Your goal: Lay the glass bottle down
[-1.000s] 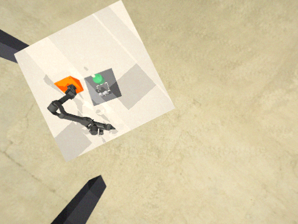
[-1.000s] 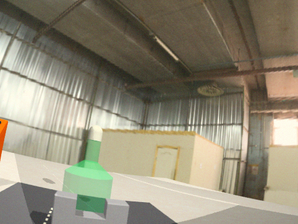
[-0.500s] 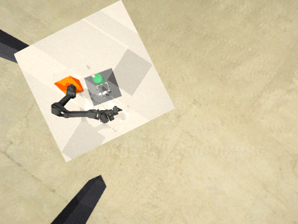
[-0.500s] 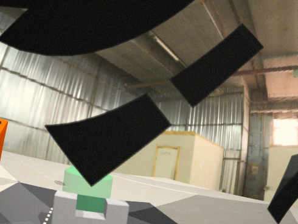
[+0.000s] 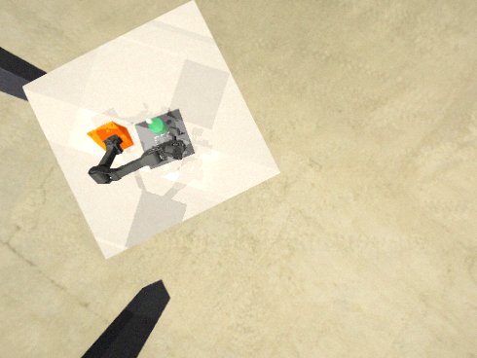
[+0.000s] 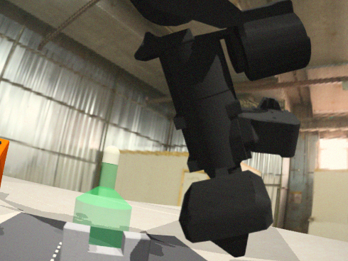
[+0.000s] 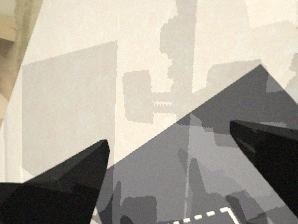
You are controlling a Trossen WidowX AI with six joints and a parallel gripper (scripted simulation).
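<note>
The green glass bottle is 17 cm to the left of my gripper tip, 13 cm behind it and 2 cm above it. Also, from my gripper tip: dark grey mat 14 cm behind, 9 cm to the left, 7 cm below.
</note>
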